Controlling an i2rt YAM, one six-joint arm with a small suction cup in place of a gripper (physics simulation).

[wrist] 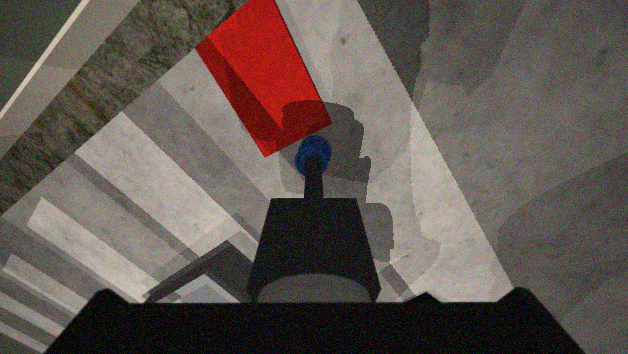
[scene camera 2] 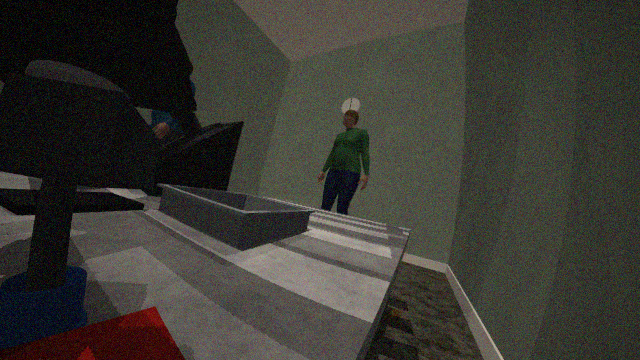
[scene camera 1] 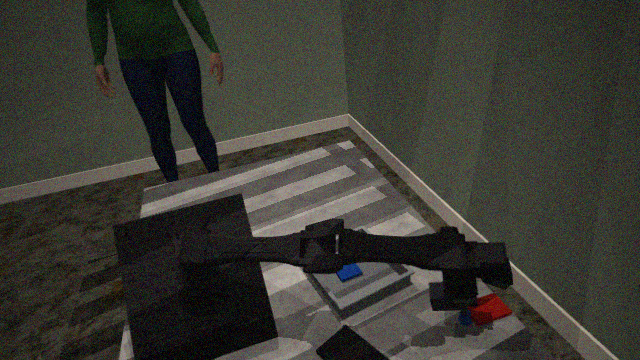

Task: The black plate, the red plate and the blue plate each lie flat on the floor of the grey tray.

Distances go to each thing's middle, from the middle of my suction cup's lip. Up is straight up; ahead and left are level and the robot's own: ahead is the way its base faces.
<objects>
My suction cup is now 6 cm short of the red plate (scene camera 2: 145,327) and 1 cm above it. From my suction cup the other things lie so: black plate (scene camera 2: 84,201) (28 cm behind, 4 cm to the left).
</objects>
